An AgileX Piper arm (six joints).
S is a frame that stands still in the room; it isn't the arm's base.
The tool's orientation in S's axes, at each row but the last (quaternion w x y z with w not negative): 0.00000, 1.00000, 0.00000, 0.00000; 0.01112, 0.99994, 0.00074, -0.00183; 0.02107, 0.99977, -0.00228, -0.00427; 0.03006, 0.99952, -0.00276, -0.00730; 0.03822, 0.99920, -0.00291, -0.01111; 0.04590, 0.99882, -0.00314, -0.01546
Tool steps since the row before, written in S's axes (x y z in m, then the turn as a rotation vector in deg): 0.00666, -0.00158, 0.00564, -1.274, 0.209, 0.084; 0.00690, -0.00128, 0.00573, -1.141, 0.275, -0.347; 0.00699, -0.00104, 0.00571, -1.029, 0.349, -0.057; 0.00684, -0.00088, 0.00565, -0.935, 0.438, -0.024; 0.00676, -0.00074, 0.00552, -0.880, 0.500, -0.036; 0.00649, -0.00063, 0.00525, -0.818, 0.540, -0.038
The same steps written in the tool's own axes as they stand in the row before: 0.00666, 0.00158, -0.00564, -1.274, -0.209, -0.084; 0.00688, 0.00142, -0.00573, -1.139, -0.284, 0.345; 0.00695, 0.00125, -0.00572, -1.030, -0.347, 0.051; 0.00676, 0.00118, -0.00569, -0.937, -0.434, 0.011; 0.00664, 0.00113, -0.00560, -0.882, -0.497, 0.017; 0.00633, 0.00108, -0.00537, -0.821, -0.537, 0.014
